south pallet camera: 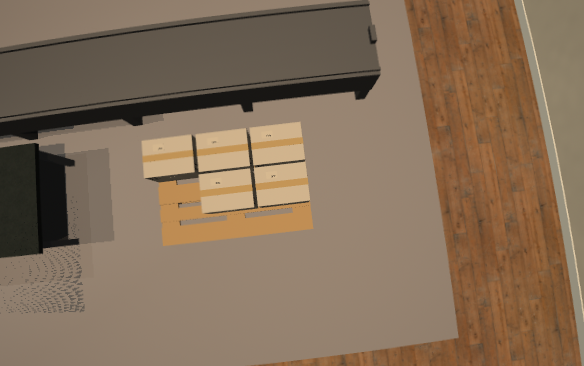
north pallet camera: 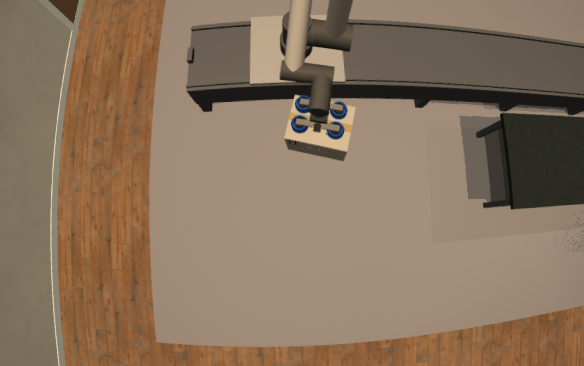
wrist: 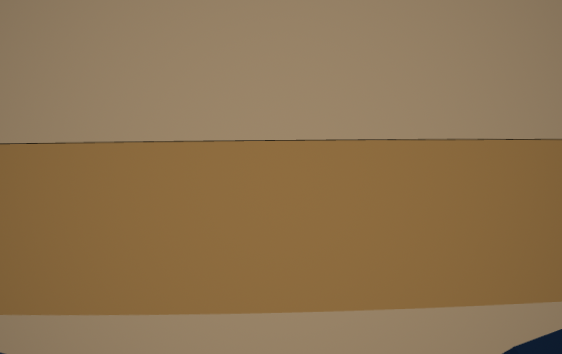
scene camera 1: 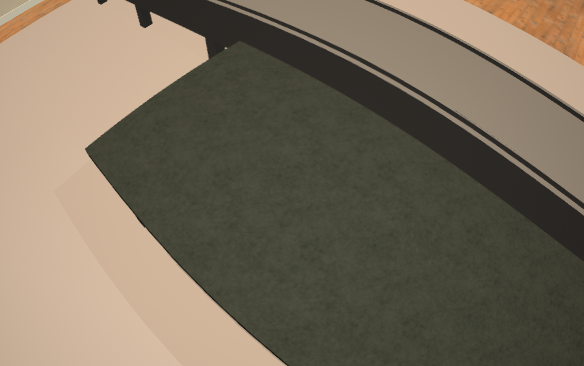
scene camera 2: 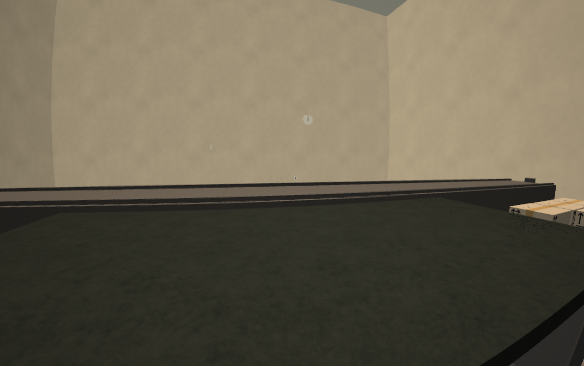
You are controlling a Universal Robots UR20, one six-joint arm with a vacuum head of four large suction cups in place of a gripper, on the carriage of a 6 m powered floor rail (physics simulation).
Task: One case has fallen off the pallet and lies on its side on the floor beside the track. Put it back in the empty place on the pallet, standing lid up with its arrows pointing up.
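Places are measured from the arm's base along level axes (x right, y ahead, z up), in centimetres.
Pixels of known places: hand at its tool point: (wrist: pixel 282 241).
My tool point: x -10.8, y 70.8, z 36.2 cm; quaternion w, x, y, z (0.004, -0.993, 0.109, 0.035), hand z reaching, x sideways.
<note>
Behind a point stands the place of what it marks.
My suction gripper (north pallet camera: pixel 319 117) {x -10.8, y 70.8, z 36.2 cm} is shut on the loose case (north pallet camera: pixel 320 141) {x -10.5, y 84.8, z 38.6 cm} (wrist: pixel 280 225) {x -10.1, y 73.3, z 38.4 cm}, its four blue cups on the beige face with an orange tape band. It holds the case near the track; height above the floor is hard to judge. Small marks show on the case's side, but arrow direction is unreadable. The tape band crosses the wrist view. In the south pallet camera, the wooden pallet (south pallet camera: pixel 235 231) {x -483.8, y 130.0, z -42.5 cm} carries several taped cases (south pallet camera: pixel 226 190) {x -485.2, y 99.9, z -13.6 cm}, three in the row nearest the track and two in front. The empty place is the front-left one, with bare slats showing.
The long rail track (scene camera 1: pixel 450 75) (scene camera 2: pixel 250 193) (north pallet camera: pixel 425 55) (south pallet camera: pixel 200 65) runs behind everything. The arm's carriage (north pallet camera: pixel 265 50) {x 23.4, y 2.3, z 0.1 cm} is near one end. A dark green table (scene camera 1: pixel 300 200) {x -243.1, y 93.2, z -4.0 cm} (scene camera 2: pixel 250 275) {x -240.3, y 102.4, z -4.0 cm} (north pallet camera: pixel 545 160) {x -210.2, y 90.7, z -4.0 cm} (south pallet camera: pixel 15 200) {x -333.5, y 90.3, z -4.0 cm} stands beside the track, between the held case and the pallet.
</note>
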